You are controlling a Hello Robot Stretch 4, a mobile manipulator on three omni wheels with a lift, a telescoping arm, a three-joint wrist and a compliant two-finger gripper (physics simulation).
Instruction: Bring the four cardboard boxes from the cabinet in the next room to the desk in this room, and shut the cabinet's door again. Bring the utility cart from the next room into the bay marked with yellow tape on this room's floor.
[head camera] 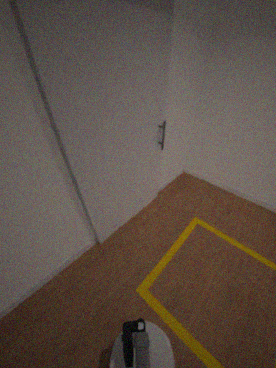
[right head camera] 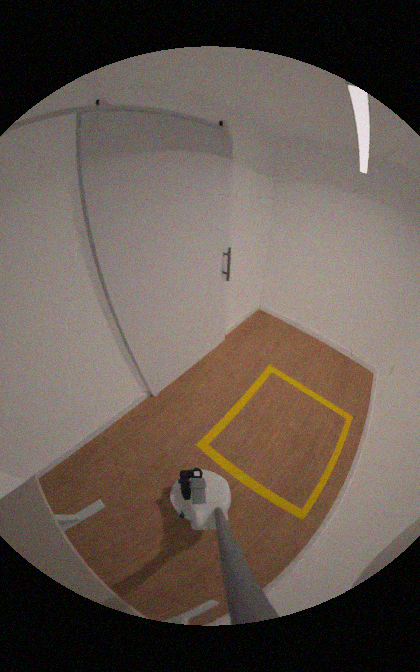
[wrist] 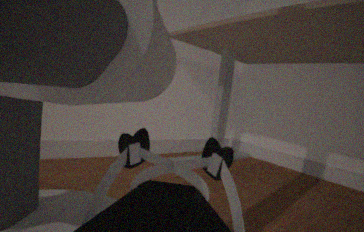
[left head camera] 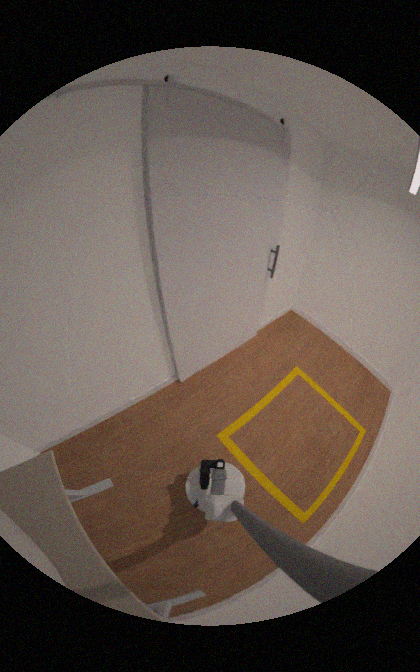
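Observation:
The bay's yellow tape outline (head camera: 169, 255) (left head camera: 259, 403) (right head camera: 236, 406) lies on the wood floor just ahead and right of my base, with no cart in it. A pale sliding door (head camera: 110, 100) (left head camera: 215, 225) (right head camera: 160, 225) stands shut in the wall beyond, with a dark bar handle (head camera: 162, 135) (left head camera: 273, 261) (right head camera: 227, 264) near its right edge. The desk (left head camera: 50, 520) (right head camera: 30, 525) (wrist: 300, 35) shows at lower left in the side head views and from below in the wrist view. My gripper (wrist: 176, 146) is open and empty, low near the floor. Boxes, cabinet and cart do not show.
My round white base (left head camera: 195, 487) (right head camera: 179, 495) stands between the desk and the bay. Pale desk feet (left head camera: 92, 489) (right head camera: 85, 512) reach out over the floor at left. A desk leg (wrist: 223, 95) stands beyond my fingers. White walls meet in a corner behind the bay.

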